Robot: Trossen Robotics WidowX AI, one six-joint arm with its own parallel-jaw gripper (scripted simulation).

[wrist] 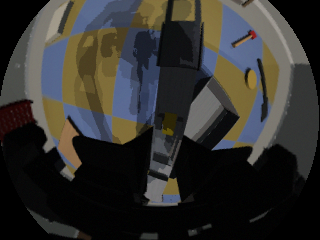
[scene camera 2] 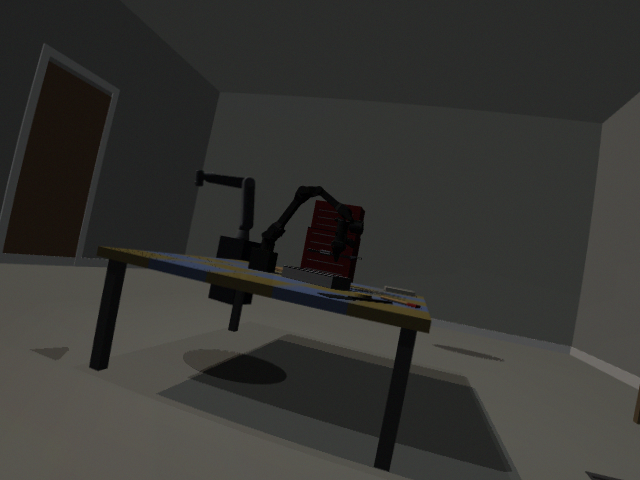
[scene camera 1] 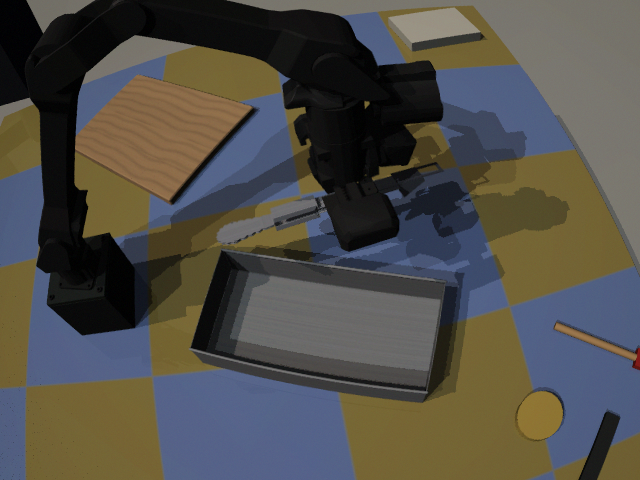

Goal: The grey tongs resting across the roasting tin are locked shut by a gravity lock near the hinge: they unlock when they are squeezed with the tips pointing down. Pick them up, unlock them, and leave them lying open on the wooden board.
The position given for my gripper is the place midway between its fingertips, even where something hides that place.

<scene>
In view: my gripper (scene camera 1: 347,215), a roasting tin (scene camera 1: 355,331) and a wooden board (scene camera 1: 157,135).
My gripper shows as well in the wrist view (wrist: 162,130). The roasting tin is seen too in the wrist view (wrist: 212,115) and in scene camera 2 (scene camera 2: 318,278).
</scene>
